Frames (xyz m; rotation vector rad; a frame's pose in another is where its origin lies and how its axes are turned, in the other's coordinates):
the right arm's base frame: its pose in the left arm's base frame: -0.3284 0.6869 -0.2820 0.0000 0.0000 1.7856
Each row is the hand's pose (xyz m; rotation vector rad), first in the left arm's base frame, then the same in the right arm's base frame.
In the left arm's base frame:
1: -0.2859 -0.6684 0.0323 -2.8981 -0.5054 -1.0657
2: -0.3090 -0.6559 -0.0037 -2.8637 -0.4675 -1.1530
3: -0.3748 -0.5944 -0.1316 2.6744 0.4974 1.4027
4: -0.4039 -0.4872 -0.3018 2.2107 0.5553 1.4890
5: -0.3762 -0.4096 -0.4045 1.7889 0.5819 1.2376
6: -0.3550 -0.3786 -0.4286 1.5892 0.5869 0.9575
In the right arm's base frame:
1: -1.3332 0.2474 0.3143 1.9131 -1.6784 0.5916
2: -1.3161 0.2673 0.2783 1.8536 -1.6621 0.6407
3: -1.2420 0.3184 0.1504 1.7197 -1.4749 0.6523
4: -1.1310 0.3240 -0.0198 1.5489 -1.1694 0.4114
5: -1.0611 0.2804 -0.1225 1.4309 -0.9341 -0.0544
6: -1.0353 0.2531 -0.1466 1.3920 -0.8326 -0.4131

